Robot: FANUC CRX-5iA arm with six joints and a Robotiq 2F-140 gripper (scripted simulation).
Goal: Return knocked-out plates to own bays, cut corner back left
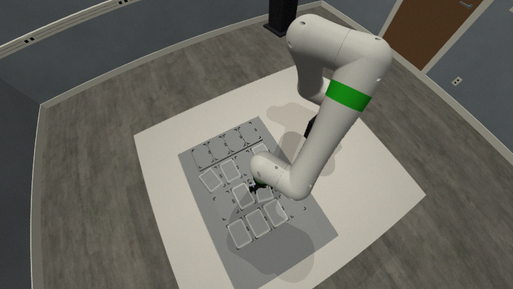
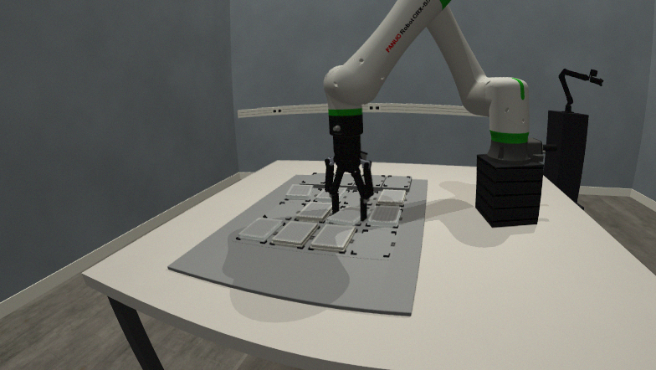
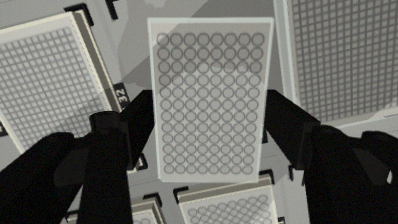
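Right now the plate is 20 mm below my hand. Also, from my hand: label 43: 210 mm to the right, 140 mm ahead, 30 mm below.
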